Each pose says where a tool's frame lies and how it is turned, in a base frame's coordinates. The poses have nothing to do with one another.
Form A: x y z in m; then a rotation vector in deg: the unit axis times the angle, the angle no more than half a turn.
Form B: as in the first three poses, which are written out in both.
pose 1, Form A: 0.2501 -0.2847 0.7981 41.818 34.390 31.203
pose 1, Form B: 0.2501 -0.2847 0.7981 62.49 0.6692 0.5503 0.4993
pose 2, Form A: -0.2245 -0.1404 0.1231 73.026 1.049 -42.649
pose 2, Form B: -0.2245 -0.1404 0.1231 84.57 0.8635 0.0124 -0.5043
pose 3, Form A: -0.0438 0.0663 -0.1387 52.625 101.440 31.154
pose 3, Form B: -0.0438 0.0663 -0.1387 118.45 0.4443 0.8564 0.2630
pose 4, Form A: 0.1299 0.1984 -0.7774 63.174 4.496 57.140
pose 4, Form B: 0.1299 0.1984 -0.7774 85.30 0.7406 0.0527 0.6699
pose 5, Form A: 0.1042 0.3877 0.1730 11.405 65.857 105.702
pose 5, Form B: 0.1042 0.3877 0.1730 125.06 0.0912 0.5266 0.8452
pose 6, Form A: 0.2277 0.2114 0.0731 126.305 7.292 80.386
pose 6, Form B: 0.2277 0.2114 0.0731 149.89 0.8426 0.0486 0.5363
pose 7, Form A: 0.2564 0.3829 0.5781 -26.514 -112.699 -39.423
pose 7, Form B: 0.2564 0.3829 0.5781 122.30 -0.2168 -0.9215 -0.3223
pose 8, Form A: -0.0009 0.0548 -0.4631 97.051 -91.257 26.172
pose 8, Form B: -0.0009 0.0548 -0.4631 135.76 0.7149 -0.6722 0.1928
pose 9, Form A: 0.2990 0.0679 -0.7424 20.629 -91.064 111.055
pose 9, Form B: 0.2990 0.0679 -0.7424 145.09 0.1422 -0.6276 0.7654
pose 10, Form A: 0.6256 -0.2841 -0.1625 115.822 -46.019 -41.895
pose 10, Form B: 0.6256 -0.2841 -0.1625 131.48 0.8809 -0.3500 -0.3186
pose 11, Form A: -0.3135 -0.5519 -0.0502 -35.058 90.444 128.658
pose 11, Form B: -0.3135 -0.5519 -0.0502 161.13 -0.2176 0.5613 0.7985
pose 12, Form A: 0.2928 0.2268 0.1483 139.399 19.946 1.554
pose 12, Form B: 0.2928 0.2268 0.1483 140.83 0.9899 0.1416 0.0110
